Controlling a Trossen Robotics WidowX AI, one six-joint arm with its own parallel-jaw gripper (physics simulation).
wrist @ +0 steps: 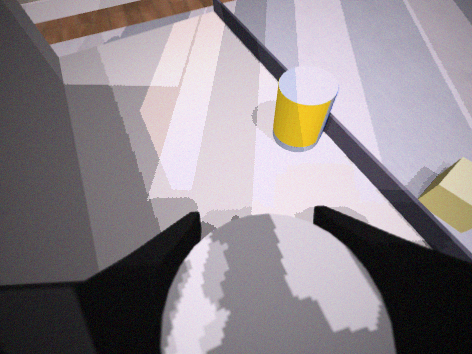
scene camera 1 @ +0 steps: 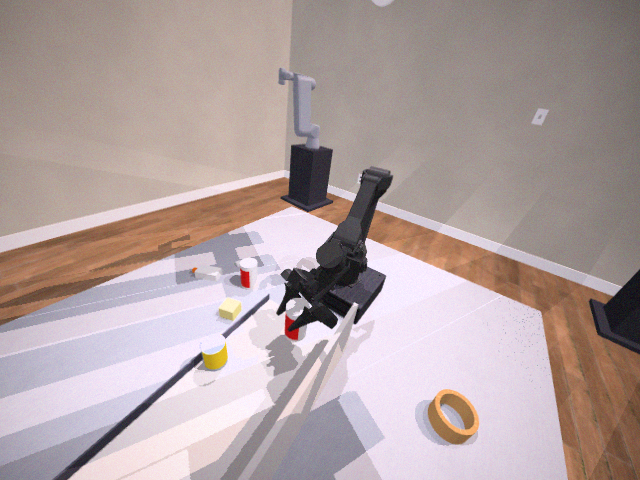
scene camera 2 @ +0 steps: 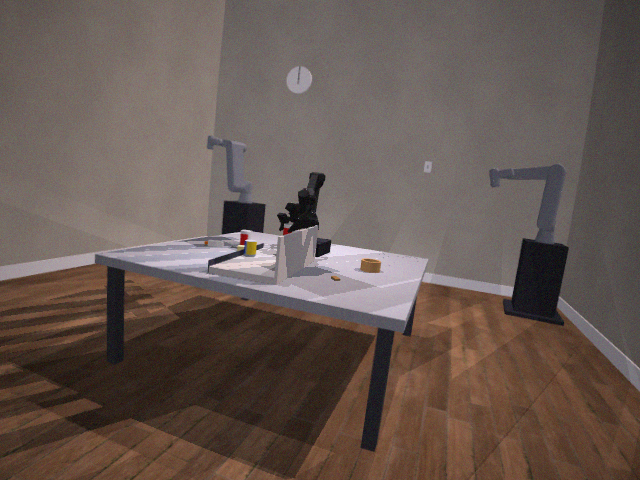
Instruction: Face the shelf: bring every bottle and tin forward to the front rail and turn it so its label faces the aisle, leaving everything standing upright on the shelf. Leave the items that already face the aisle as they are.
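Frame: origin at the arm's base, x ahead, y left, z up, level; metres.
Where they show: gripper, between the fingertips: [wrist: 256,217] [scene camera 1: 282,322] [scene camera 2: 283,231]; arm's base, origin of its link: [scene camera 1: 349,279].
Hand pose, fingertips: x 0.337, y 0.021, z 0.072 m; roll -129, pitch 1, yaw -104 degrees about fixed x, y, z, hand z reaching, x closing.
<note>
Each offset is from my fingertips to the top centre of the thing. "pt": to the spot under its first point.
My gripper [scene camera 1: 284,320] [scene camera 2: 286,228] [wrist: 256,217] is shut on a white tin with a red label @[0.039 m back, 0.009 m left, 0.033 m up] [scene camera 1: 293,334] [wrist: 280,290]. The tin is upright and looks slightly raised above the shelf deck; the back panel partly hides it in scene camera 2. A yellow-labelled tin @[0.130 m ahead, 0.096 m right, 0.050 m down] [scene camera 1: 214,355] [scene camera 2: 251,248] [wrist: 300,120] stands upright beside the dark front rail [scene camera 1: 155,395] [scene camera 2: 224,257] [wrist: 360,155]. Its yellow side faces away from the rail, and a blue strip shows on the rail side. Another red-and-white tin @[0.114 m back, 0.296 m right, 0.046 m down] [scene camera 1: 248,273] [scene camera 2: 244,237] stands upright beyond the rail.
The shelf's pale back panel @[pt 0.190 m ahead, 0.174 m left, 0.065 m down] [scene camera 2: 295,255] rises opposite the rail. Beyond the rail are a pale yellow block @[0.009 m ahead, 0.224 m right, 0.107 m down] [scene camera 1: 230,308] [wrist: 452,200] and a white bottle-like item @[0.027 m back, 0.440 m right, 0.117 m down] [scene camera 1: 207,273] lying down. An orange ring @[0.169 m back, 0.402 m left, 0.095 m down] [scene camera 1: 439,426] [scene camera 2: 370,266] and a small orange piece @[0.129 m ahead, 0.341 m left, 0.137 m down] [scene camera 2: 335,278] lie behind the panel.
</note>
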